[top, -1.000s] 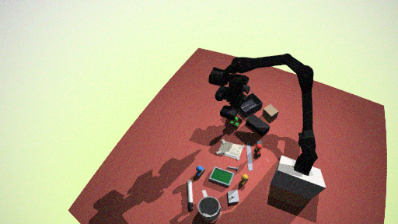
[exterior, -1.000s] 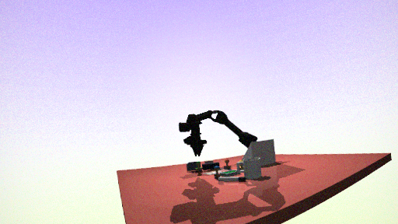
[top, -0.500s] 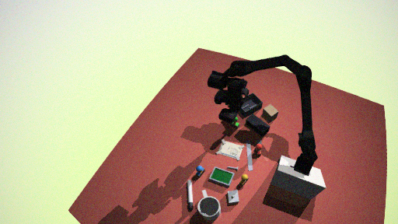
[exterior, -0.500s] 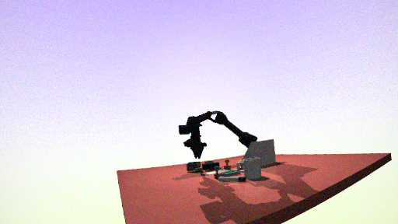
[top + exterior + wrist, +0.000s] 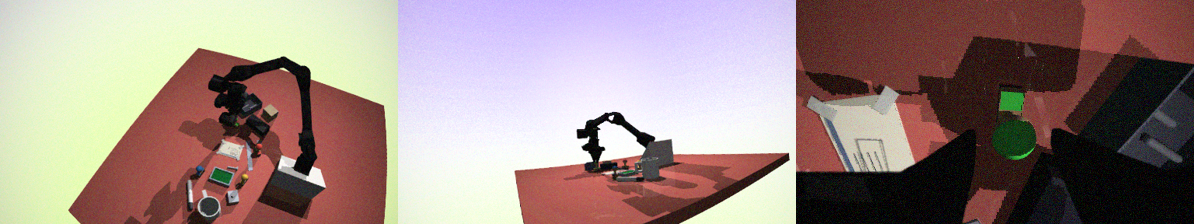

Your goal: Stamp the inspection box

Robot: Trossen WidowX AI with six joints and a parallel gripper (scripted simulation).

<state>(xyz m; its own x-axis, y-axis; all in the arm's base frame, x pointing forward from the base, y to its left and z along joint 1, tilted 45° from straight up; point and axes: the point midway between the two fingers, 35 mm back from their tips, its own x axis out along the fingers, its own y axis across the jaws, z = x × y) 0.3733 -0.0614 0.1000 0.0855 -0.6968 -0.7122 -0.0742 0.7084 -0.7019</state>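
Now: gripper tip 4 cm above the green stamp. From my gripper tip the other things lie so: white card 5 cm behind, 12 cm to the left, 6 cm below; then black box 10 cm behind, 5 cm to the right, 4 cm below; then grey ruler 14 cm behind, 10 cm to the left, 5 cm below.
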